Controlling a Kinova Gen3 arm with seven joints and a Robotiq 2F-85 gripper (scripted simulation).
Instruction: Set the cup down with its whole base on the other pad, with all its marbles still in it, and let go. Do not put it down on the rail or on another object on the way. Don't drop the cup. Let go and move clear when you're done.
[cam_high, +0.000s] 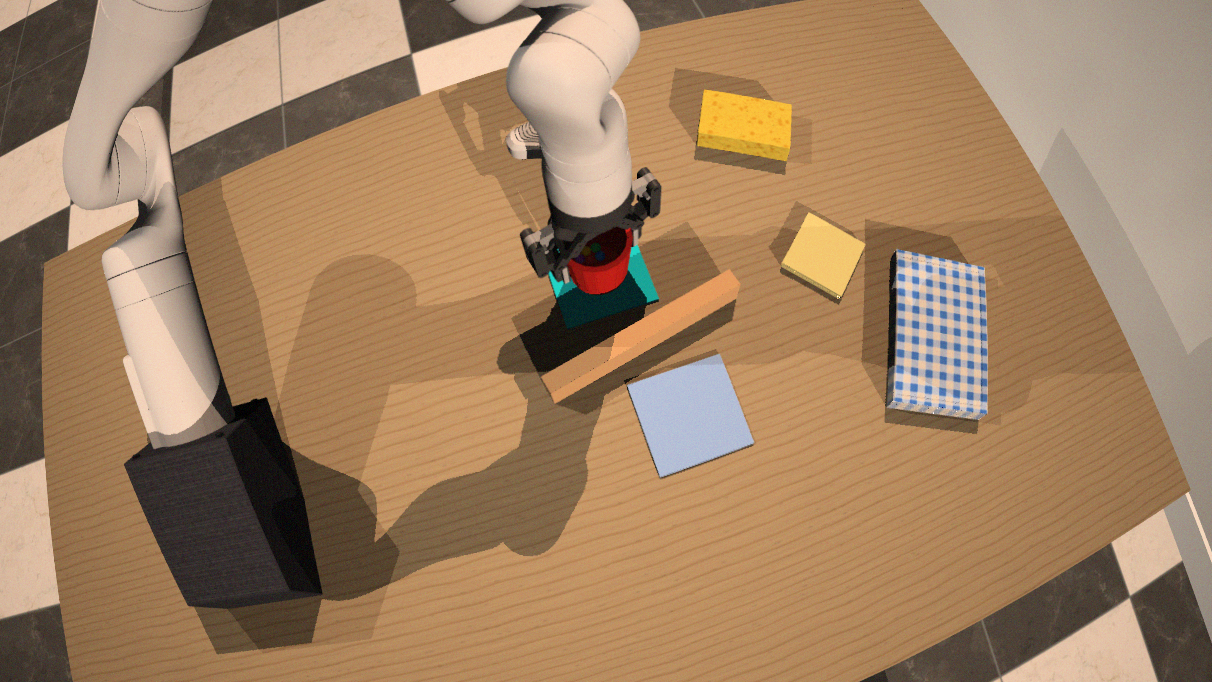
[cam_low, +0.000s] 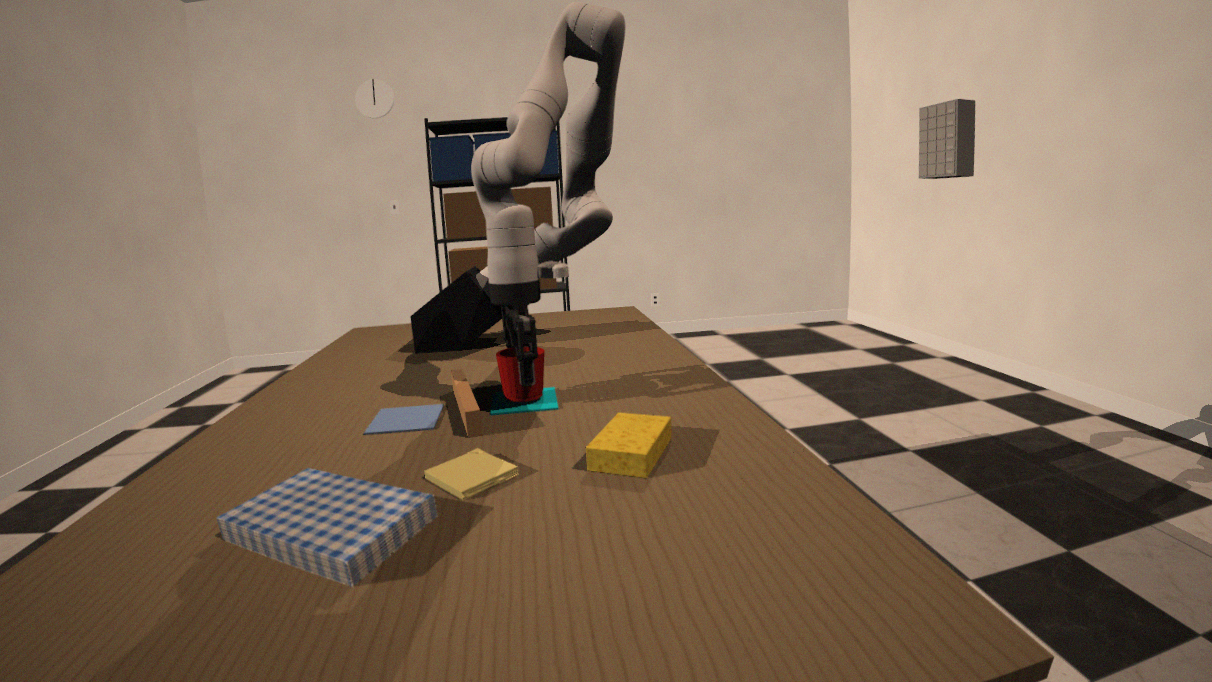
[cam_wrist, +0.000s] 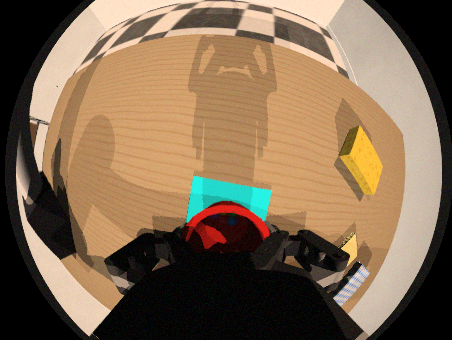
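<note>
My gripper is now 20 mm above the red cup. From my hand the other things lie so: rail: 90 mm to the right, 40 mm below, 20 mm ahead.
</note>
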